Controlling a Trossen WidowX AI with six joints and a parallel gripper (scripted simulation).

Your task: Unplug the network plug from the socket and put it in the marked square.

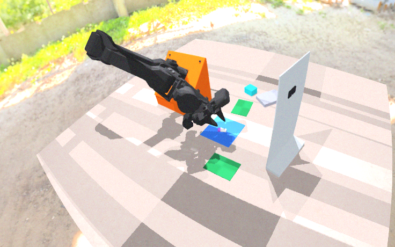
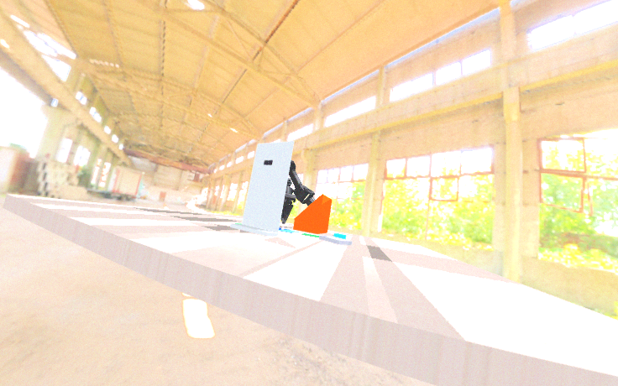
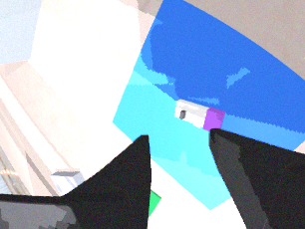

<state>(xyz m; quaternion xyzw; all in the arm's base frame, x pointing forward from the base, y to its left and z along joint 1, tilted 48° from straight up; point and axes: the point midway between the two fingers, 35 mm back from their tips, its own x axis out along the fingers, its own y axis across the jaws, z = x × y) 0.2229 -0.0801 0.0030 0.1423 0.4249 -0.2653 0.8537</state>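
My gripper tip is now 3 cm above the blue square. From my gripper tip the other things lie so: pale flat plate (6 cm ahead, 26 cm to the left, 3 cm below); then cyan cube (4 cm behind, 26 cm to the left, 2 cm below); then grey upright panel (23 cm ahead, 3 cm to the left, 11 cm above).
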